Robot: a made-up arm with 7 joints. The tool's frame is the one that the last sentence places. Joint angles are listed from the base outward.
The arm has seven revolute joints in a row. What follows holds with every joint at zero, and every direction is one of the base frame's.
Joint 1 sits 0.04 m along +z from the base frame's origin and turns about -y.
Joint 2 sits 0.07 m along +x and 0.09 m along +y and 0.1 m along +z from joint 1 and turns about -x.
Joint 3 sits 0.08 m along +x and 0.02 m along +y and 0.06 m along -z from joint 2 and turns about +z.
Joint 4 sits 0.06 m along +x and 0.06 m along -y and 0.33 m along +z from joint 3 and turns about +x.
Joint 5 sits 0.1 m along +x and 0.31 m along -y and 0.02 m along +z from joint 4 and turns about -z.
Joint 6 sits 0.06 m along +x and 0.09 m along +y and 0.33 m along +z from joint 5 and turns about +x.
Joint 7 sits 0.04 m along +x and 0.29 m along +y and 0.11 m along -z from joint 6 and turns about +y.
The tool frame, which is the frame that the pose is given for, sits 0.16 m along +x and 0.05 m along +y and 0.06 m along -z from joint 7; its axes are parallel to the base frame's.
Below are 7 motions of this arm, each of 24 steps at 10 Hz.
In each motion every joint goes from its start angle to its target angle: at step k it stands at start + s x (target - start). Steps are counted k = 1, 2, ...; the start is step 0. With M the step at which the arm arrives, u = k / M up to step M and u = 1 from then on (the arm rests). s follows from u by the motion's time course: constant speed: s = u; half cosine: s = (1 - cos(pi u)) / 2; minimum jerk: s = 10 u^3 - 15 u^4 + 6 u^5.
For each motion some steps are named. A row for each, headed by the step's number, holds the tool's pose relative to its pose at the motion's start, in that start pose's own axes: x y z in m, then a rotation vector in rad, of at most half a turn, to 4 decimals.
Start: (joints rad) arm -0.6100 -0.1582 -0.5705 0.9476 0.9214 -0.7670 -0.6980
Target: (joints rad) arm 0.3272 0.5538 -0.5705 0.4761 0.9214 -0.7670 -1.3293
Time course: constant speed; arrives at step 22
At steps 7, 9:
7: -0.0678 -0.1006 0.3116 0.0668 -0.6062 -0.0423
9: -0.1100 -0.1483 0.3884 0.0838 -0.7752 -0.0800

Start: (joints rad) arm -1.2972 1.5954 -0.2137 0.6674 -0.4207 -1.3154 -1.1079
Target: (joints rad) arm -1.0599 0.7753 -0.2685 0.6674 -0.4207 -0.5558 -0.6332
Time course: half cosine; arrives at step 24
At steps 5, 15, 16, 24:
5: -0.0114 -0.0200 0.0044 0.0301 0.0711 -0.1563
15: -0.1259 -0.1599 0.0464 0.3057 0.3433 -1.0325
16: -0.1433 -0.1740 0.0529 0.3436 0.3542 -1.1171
24: -0.2301 -0.2277 0.0867 0.5267 0.3570 -1.4660

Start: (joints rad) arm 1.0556 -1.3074 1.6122 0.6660 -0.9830 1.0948 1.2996
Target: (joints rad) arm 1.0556 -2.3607 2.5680 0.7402 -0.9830 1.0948 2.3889
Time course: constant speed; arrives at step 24
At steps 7, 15, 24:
7: -0.0254 -0.0037 -0.1551 -0.2012 0.6739 -0.0502
15: -0.0574 -0.0099 -0.2265 -0.3189 1.4602 -0.2353
24: 0.0110 0.0258 -0.2178 -0.2240 2.3266 -0.5594

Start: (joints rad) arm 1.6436 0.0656 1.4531 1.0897 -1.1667 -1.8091 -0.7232
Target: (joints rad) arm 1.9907 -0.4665 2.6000 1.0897 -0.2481 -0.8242 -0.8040
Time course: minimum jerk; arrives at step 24
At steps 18, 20, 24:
18: 0.4760 0.2446 0.1686 1.3425 0.1078 -0.0294
20: 0.5077 0.2718 0.1938 1.4182 0.1595 0.0106
24: 0.5233 0.2872 0.2079 1.4545 0.1888 0.0333

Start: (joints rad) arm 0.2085 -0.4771 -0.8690 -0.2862 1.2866 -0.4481 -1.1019
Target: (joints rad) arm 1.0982 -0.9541 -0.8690 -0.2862 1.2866 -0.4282 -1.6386
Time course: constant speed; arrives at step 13
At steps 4, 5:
4: -0.0272 0.0156 -0.0565 0.2603 -0.0023 -0.0640
5: -0.0343 0.0226 -0.0641 0.3267 -0.0068 -0.0846

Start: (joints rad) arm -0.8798 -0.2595 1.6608 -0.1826 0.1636 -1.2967 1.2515
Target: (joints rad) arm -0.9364 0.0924 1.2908 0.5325 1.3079 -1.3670 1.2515
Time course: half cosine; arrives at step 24
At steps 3, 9, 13, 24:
3: 0.0089 0.0141 -0.0104 0.0029 0.0593 0.0247
9: 0.0444 0.1139 -0.0986 -0.0091 0.4948 0.1806
13: 0.0298 0.1980 -0.1929 -0.0698 0.9224 0.2965
24: -0.0872 0.2887 -0.3234 -0.2719 1.6532 0.4266

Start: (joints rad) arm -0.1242 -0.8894 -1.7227 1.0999 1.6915 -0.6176 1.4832
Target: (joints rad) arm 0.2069 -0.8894 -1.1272 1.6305 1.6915 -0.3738 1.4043
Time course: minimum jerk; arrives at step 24
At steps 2, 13, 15, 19, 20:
2: 0.0012 0.0021 -0.0009 -0.0036 0.0012 -0.0028
13: 0.1988 0.1571 -0.1473 -0.3604 0.1817 -0.3405
15: 0.2624 0.1648 -0.1948 -0.4329 0.2387 -0.4350
19: 0.3555 0.1496 -0.2644 -0.5211 0.3235 -0.5766
20: 0.3682 0.1451 -0.2739 -0.5318 0.3353 -0.5967

